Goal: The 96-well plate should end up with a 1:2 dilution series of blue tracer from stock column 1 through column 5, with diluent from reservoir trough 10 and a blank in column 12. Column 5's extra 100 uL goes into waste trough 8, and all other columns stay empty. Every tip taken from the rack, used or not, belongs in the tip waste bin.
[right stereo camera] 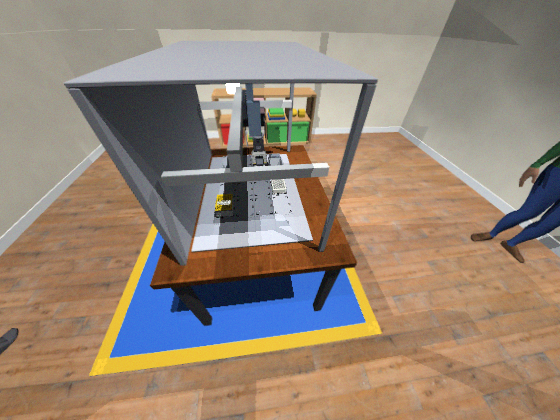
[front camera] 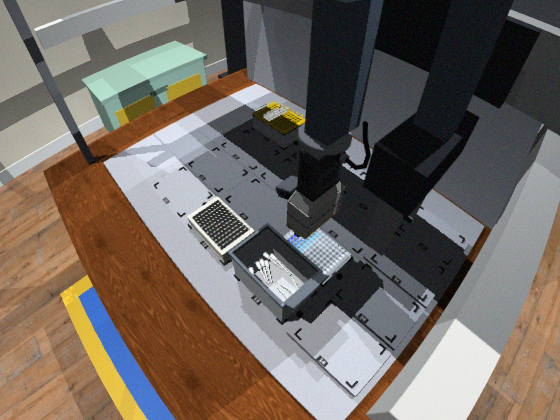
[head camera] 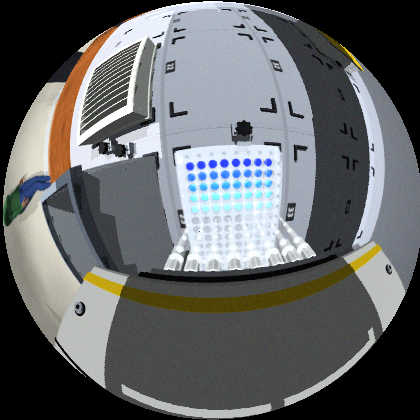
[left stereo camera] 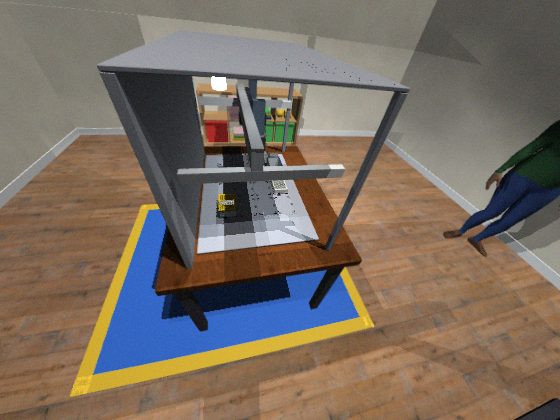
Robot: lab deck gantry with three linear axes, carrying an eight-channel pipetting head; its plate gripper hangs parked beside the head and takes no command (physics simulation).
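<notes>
The 96-well plate (front camera: 336,254) (head camera: 229,150) shows five coloured columns in the head view, fading from deep blue in column 1 to pale cyan in column 5; the wells beyond look colourless. My pipetting head (front camera: 312,207) is low over the plate, with a row of clear tips (head camera: 215,262) at its lower edge, over the colourless end. Tip depth is unclear. The white-framed reservoir (front camera: 220,226) (head camera: 109,87) has dark troughs; their liquid cannot be read. The tip waste bin (front camera: 257,287) (head camera: 80,210) holds several loose white tips (front camera: 267,267). The plate gripper's fingers cannot be made out.
A yellow tip rack (front camera: 280,119) (head camera: 350,54) (left stereo camera: 226,202) (right stereo camera: 223,204), partly filled, stands at the far end of the deck. The bin's tall walls stand close beside the plate and reservoir. Gantry posts frame the wooden table (left stereo camera: 260,260) (right stereo camera: 255,262). A person (left stereo camera: 520,185) stands at the right.
</notes>
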